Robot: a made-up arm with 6 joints. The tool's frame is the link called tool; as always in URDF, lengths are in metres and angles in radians. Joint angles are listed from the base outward.
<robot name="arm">
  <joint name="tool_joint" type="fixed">
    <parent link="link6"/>
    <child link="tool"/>
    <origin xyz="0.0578 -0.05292 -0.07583" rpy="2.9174 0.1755 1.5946"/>
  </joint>
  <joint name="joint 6" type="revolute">
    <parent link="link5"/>
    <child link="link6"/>
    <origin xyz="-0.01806 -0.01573 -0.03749" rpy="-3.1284 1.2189 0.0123"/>
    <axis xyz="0 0 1"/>
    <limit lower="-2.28" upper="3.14"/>
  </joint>
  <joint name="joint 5" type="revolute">
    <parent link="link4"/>
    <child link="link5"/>
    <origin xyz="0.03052 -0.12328 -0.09" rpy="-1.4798 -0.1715 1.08"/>
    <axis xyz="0 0 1"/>
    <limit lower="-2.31" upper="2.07"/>
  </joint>
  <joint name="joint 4" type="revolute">
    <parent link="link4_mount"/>
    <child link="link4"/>
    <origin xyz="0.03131 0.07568 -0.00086" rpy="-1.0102 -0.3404 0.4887"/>
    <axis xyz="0 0 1"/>
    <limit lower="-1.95" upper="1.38"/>
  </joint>
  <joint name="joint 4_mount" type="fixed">
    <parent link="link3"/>
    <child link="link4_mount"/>
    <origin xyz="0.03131 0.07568 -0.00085"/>
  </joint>
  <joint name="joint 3" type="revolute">
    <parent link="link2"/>
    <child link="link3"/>
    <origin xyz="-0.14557 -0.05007 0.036" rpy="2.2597 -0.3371 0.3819"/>
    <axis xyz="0 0 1"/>
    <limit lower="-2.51" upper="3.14"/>
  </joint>
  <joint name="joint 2" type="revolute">
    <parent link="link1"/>
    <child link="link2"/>
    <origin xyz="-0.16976 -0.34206 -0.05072" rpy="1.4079 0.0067 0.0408"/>
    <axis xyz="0 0 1"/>
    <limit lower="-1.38" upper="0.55"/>
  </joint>
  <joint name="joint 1" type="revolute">
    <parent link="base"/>
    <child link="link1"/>
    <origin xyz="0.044 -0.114 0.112" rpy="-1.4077 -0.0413 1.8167"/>
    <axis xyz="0 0 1"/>
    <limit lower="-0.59" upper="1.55"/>
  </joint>
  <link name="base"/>
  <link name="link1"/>
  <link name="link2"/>
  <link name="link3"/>
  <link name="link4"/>
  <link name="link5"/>
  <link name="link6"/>
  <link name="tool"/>
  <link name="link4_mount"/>
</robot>
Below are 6 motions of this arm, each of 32 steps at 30 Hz.
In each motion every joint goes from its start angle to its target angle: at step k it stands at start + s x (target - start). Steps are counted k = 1, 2, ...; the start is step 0. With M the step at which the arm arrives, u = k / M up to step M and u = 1 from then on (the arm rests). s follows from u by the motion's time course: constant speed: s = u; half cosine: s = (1 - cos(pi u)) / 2; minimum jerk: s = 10 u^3 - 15 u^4 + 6 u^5.
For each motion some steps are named. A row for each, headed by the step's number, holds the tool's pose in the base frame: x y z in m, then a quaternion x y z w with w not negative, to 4 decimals.
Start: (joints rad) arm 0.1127 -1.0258 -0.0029 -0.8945 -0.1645 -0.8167
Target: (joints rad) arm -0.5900 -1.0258 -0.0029 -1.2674 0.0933 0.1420
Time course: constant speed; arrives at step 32
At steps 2, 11, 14, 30, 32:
2: 0.1739 -0.2637 0.5216 -0.2347 0.2629 -0.1653 0.9211
11: 0.1869 -0.3378 0.4605 -0.2556 0.3202 -0.2384 0.8805
14: 0.1894 -0.3606 0.4368 -0.2644 0.3379 -0.2585 0.8655
30: 0.1855 -0.4589 0.2887 -0.3232 0.4137 -0.3346 0.7826
32: 0.1830 -0.4681 0.2683 -0.3315 0.4205 -0.3410 0.7726

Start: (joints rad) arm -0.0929 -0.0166 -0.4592 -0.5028 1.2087 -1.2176
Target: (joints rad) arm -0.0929 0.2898 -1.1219 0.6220 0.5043 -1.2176
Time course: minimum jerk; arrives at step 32
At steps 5, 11, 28, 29, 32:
5: 0.1812 -0.3941 0.4006 -0.3572 -0.4922 0.7152 0.3445
11: 0.1721 -0.3748 0.3898 -0.2789 -0.5340 0.7200 0.3445
28: 0.1149 -0.3792 0.3676 0.0985 -0.4971 0.8265 0.2453
29: 0.1144 -0.3800 0.3675 0.1028 -0.4944 0.8282 0.2431
32: 0.1141 -0.3807 0.3674 0.1061 -0.4923 0.8295 0.2414

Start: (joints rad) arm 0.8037 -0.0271 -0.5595 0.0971 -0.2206 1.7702
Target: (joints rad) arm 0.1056 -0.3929 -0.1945 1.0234 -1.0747 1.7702
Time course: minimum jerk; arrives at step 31
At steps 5, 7, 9, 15, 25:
5: 0.1741 0.1415 0.4392 -0.3790 -0.2537 -0.6122 0.6460
7: 0.1811 0.1352 0.4478 -0.3768 -0.2071 -0.6316 0.6451
9: 0.1919 0.1249 0.4607 -0.3724 -0.1357 -0.6553 0.6430
15: 0.2420 0.0663 0.5190 -0.3326 0.1925 -0.6799 0.6246
25: 0.3194 -0.0710 0.6048 -0.2060 0.6046 -0.4916 0.5919

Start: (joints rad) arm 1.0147 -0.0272 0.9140 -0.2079 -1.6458 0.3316
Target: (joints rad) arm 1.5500 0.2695 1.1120 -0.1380 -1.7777 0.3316
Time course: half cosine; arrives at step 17
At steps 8, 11, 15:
8: 0.2842 0.2990 0.3906 -0.2117 0.6783 -0.5771 0.4026
11: 0.2687 0.3428 0.3231 -0.2352 0.6559 -0.6130 0.3725
15: 0.2557 0.3714 0.2562 -0.2513 0.6328 -0.6472 0.3428

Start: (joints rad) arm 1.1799 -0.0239 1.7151 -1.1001 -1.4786 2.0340
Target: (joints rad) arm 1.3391 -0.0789 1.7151 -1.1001 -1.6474 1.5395
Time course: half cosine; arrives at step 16
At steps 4, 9, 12, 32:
4: 0.0947 0.1091 0.4814 0.5568 -0.4613 0.4640 0.5117
9: 0.0886 0.1393 0.4534 0.4928 -0.5310 0.5122 0.4613
12: 0.0866 0.1552 0.4377 0.4526 -0.5654 0.5398 0.4291
32: 0.0860 0.1639 0.4289 0.4285 -0.5832 0.5555 0.4095

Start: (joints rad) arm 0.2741 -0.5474 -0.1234 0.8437 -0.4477 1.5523
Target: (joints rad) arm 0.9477 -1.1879 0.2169 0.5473 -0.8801 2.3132
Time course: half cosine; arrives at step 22
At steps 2, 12, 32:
2: 0.3248 -0.0625 0.6707 0.0637 0.3884 -0.6739 0.6253
12: 0.3063 0.0266 0.6560 0.0060 0.3744 -0.8721 0.3151
32: 0.2309 0.0929 0.6322 0.0449 0.3840 -0.9187 0.0803

